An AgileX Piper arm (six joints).
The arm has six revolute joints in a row. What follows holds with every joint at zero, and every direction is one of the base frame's. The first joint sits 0.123 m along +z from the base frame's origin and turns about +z. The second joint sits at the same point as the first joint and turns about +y. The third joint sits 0.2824 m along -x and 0.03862 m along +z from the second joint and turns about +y. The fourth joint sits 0.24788 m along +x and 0.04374 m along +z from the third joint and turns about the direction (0.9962, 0, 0.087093). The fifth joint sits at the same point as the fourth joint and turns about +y. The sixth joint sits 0.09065 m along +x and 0.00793 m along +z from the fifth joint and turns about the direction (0.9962, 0, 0.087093). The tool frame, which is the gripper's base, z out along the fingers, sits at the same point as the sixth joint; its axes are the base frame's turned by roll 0, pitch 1.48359 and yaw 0 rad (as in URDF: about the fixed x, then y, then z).
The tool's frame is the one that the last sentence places.
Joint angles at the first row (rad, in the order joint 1, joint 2, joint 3, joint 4, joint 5, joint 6):
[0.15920 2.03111 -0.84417 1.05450 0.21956 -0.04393]
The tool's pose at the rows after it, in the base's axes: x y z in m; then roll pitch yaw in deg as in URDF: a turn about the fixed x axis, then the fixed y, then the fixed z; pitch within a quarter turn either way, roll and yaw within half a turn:
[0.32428 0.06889 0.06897 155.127 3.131 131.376]
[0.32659 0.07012 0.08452 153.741 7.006 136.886]
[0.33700 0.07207 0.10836 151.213 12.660 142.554]
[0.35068 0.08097 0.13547 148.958 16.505 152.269]
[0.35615 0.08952 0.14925 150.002 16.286 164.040]
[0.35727 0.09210 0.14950 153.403 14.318 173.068]
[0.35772 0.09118 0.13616 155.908 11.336 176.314]
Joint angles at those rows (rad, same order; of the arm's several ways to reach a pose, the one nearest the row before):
[0.15921 2.01777 -0.85941 1.07564 0.20900 -0.03335]
[0.16149 1.97232 -0.86397 1.03380 0.21525 -0.09685]
[0.16022 1.92282 -0.90122 1.00785 0.22793 -0.18851]
[0.15950 1.89324 -0.98576 0.94749 0.33441 -0.28067]
[0.15949 1.89633 -1.06672 0.82906 0.49424 -0.31581]
[0.16132 1.91818 -1.11965 0.70129 0.60768 -0.31164]
[0.16129 1.95995 -1.13682 0.63574 0.64656 -0.29518]

